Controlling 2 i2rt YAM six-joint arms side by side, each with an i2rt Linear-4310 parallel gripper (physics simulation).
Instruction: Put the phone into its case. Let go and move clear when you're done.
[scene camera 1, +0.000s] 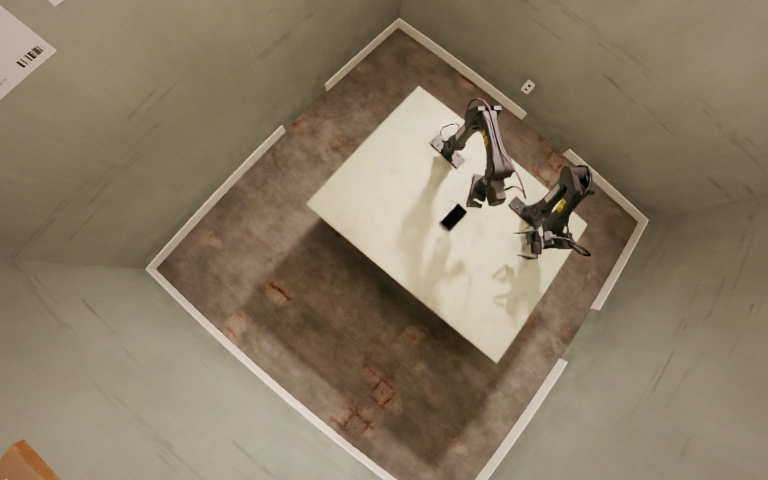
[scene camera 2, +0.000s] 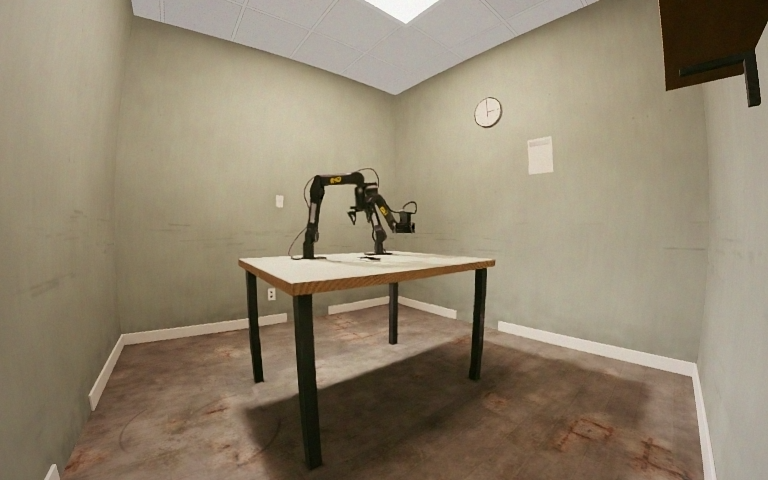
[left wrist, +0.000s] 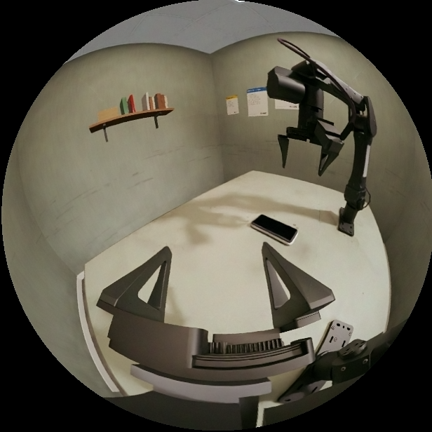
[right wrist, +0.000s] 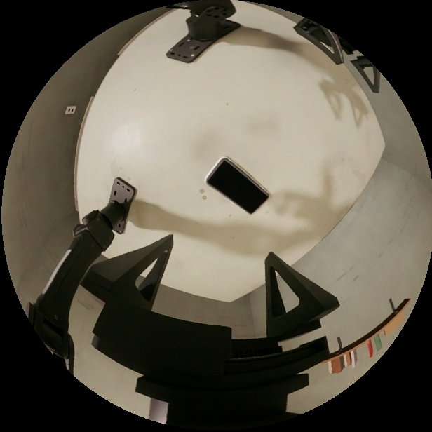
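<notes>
The phone (scene camera 1: 453, 217) (left wrist: 275, 229) (right wrist: 238, 185), dark screen up, lies flat on the table. It sits inside its pale case (left wrist: 270, 237) (right wrist: 214, 167), whose light rim shows around it and looks even. Whether it is pressed fully down is too small to tell. My right gripper (right wrist: 221, 248) (left wrist: 301, 171) is open and empty, raised above the table, apart from the phone. My left gripper (left wrist: 214, 248) (right wrist: 361, 79) (scene camera 1: 519, 244) is open and empty, raised above the table, well away from the phone.
The white table (scene camera 1: 362, 198) (scene camera 2: 317, 271) carries both arm bases. The right arm's base (scene camera 1: 456, 160) (left wrist: 346, 227) and the left arm's base (scene camera 1: 517, 204) (right wrist: 186, 50) stand near one long edge. A shelf with books (left wrist: 135, 119) hangs on a wall.
</notes>
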